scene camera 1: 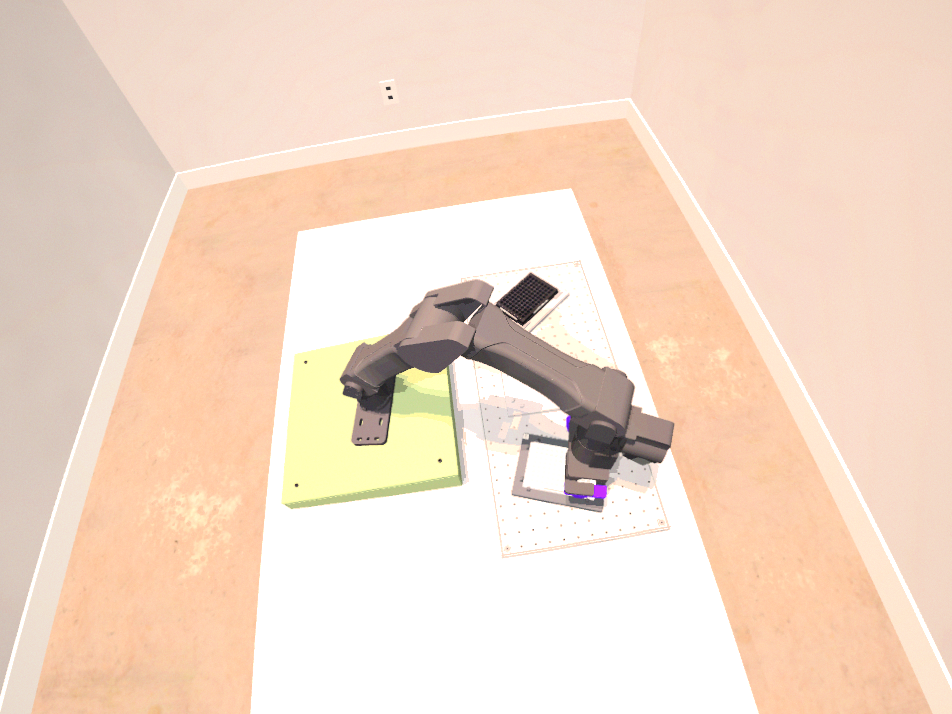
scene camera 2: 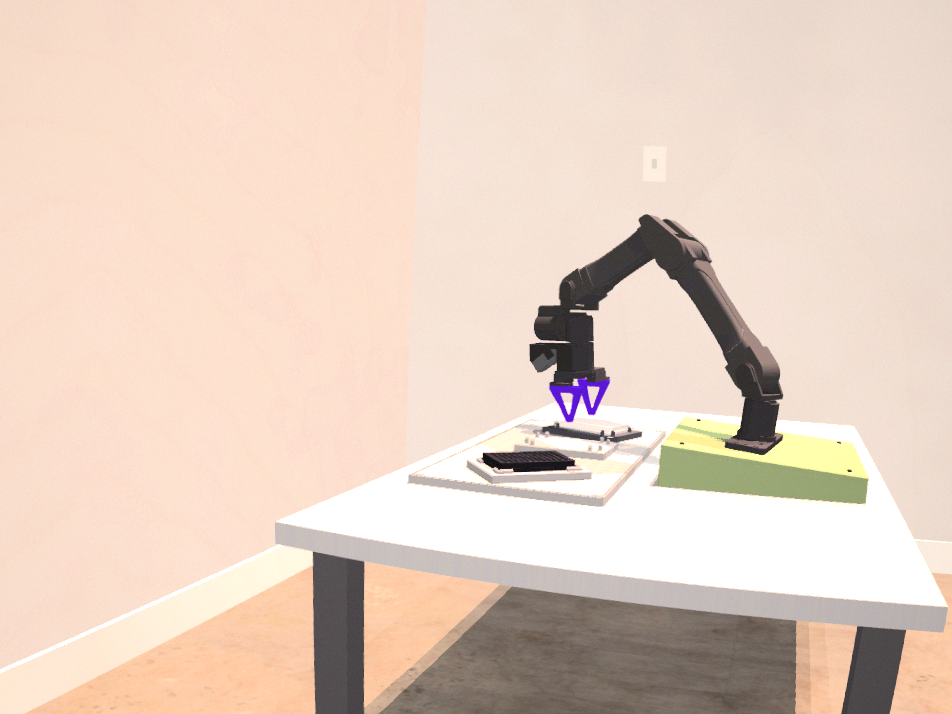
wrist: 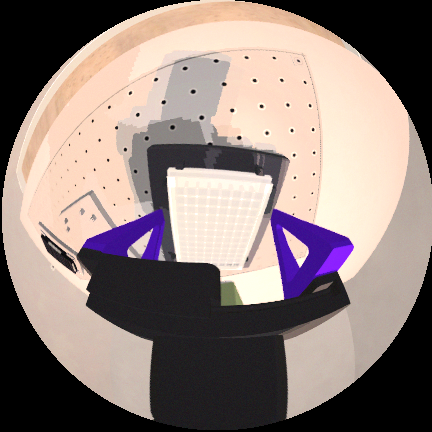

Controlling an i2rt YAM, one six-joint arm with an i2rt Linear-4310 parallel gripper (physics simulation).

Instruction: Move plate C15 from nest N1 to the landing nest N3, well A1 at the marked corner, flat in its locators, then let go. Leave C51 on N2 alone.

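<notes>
A white well plate (scene camera 1: 542,467) (scene camera 2: 595,425) (wrist: 220,232) sits in a dark grey nest (scene camera 1: 545,498) (scene camera 2: 626,435) (wrist: 200,156); it matches C15 on N1, but no label is readable. My gripper (scene camera 1: 579,458) (scene camera 2: 580,416) (wrist: 217,214) is open and empty above this plate, its purple fingers apart towards opposite sides of it. A pale nest with pins (scene camera 2: 569,448) (wrist: 90,204), apparently N3, holds no plate. A black well plate (scene camera 1: 527,298) (scene camera 2: 528,460) (wrist: 60,253), apparently C51, sits in another pale nest (scene camera 1: 547,311) (scene camera 2: 530,475). The well A1 corners cannot be made out.
The nests stand on a perforated board (scene camera 1: 530,534) (scene camera 2: 507,488) on the white table (scene camera 1: 384,599) (scene camera 2: 615,553). A green base block (scene camera 1: 330,430) (scene camera 2: 768,480) carries the arm beside the board. The arm crosses over the board and hides part of it in scene camera 1.
</notes>
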